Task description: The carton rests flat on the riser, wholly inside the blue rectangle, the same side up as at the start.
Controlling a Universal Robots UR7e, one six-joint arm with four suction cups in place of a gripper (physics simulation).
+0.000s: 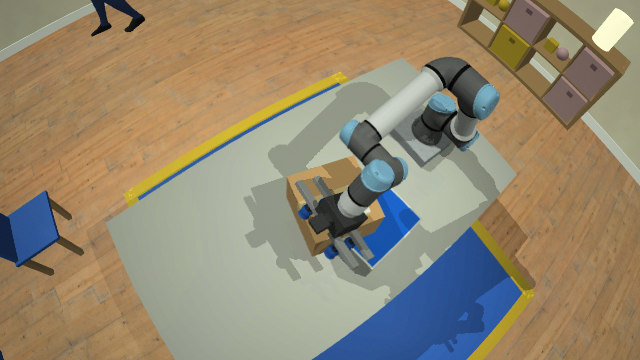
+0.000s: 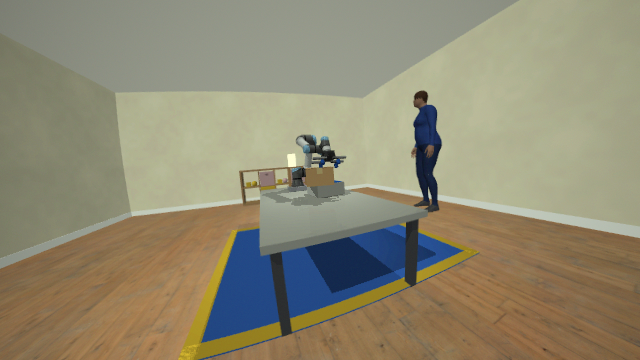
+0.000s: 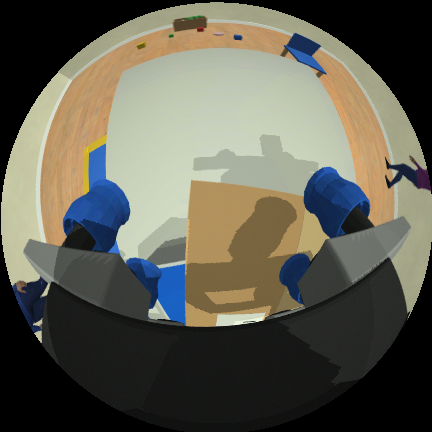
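The brown carton (image 1: 340, 172) (image 2: 325, 178) (image 3: 215, 215) looks level, tape side up, partly over the grey riser (image 2: 330, 190) and overhanging its edge. Part of the riser's blue rectangle (image 1: 395, 235) (image 3: 172, 287) shows beside it; part of the carton is outside the rectangle. My suction gripper (image 1: 327, 225) (image 2: 329, 163) (image 3: 216, 225) is low over the carton. The cups on one side look in contact with its top near the tape, and the gripper seems to hold it there. The cups on the other side hang past the carton's edge. The exact contact is partly hidden.
The grey table (image 1: 200, 250) (image 2: 325, 220) bears the riser and the arm's base. A blue mat (image 1: 425, 310) (image 2: 240, 300) lies below. A blue chair (image 1: 35, 230), a shelf unit (image 2: 243, 187) and a standing person (image 2: 427, 130) are away from the table.
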